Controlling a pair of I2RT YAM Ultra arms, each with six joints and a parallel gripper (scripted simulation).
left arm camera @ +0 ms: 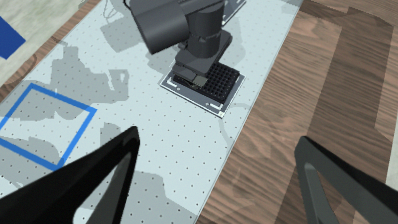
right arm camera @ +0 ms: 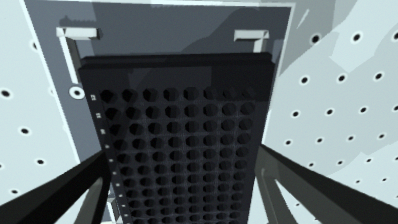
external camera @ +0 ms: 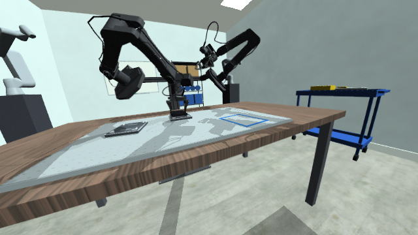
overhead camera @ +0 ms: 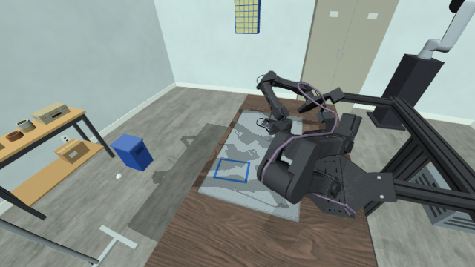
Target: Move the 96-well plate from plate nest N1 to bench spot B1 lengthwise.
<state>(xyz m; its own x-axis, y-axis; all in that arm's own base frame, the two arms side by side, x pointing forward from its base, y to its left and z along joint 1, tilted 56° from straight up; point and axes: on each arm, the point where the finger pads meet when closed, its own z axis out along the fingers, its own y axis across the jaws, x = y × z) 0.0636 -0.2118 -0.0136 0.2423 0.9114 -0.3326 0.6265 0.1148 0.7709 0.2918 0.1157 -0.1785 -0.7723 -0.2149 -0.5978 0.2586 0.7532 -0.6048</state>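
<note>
My left hand is 29 cm above the black 96-well plate, 22 cm to the left of it and 9 cm short of it.
</note>
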